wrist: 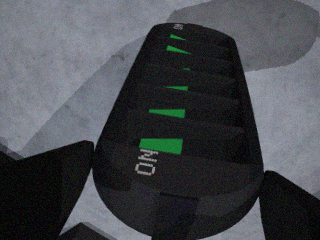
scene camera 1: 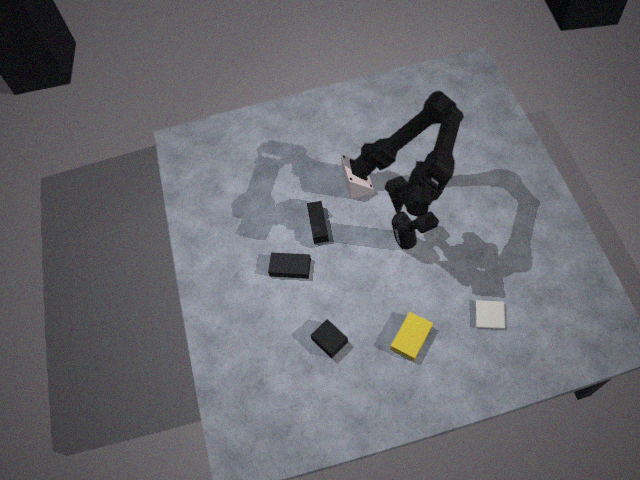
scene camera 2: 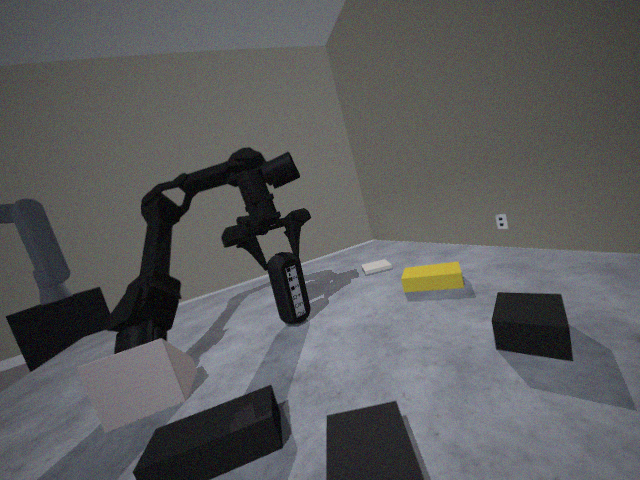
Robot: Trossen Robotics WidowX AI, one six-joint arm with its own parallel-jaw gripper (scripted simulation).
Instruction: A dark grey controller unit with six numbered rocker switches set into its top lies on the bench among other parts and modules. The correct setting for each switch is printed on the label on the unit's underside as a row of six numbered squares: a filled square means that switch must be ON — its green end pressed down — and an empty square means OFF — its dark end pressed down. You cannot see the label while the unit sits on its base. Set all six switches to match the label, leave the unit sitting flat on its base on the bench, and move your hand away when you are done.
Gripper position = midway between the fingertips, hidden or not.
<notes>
I see my gripper [scene camera 2: 282, 264], a yellow block [scene camera 2: 445, 276], a white tile [scene camera 1: 489, 314], a dark cube [scene camera 2: 534, 324] and a dark flat block [scene camera 1: 288, 265].
The yellow block shows as well in scene camera 1 [scene camera 1: 414, 330]. The dark cube also shows in scene camera 1 [scene camera 1: 330, 339]. My gripper shows as well in the wrist view [wrist: 179, 168] and in scene camera 1 [scene camera 1: 404, 221]. The wrist view misses the yellow block: it is out of frame. The wrist view does not show the white tile: it is out of frame.
</notes>
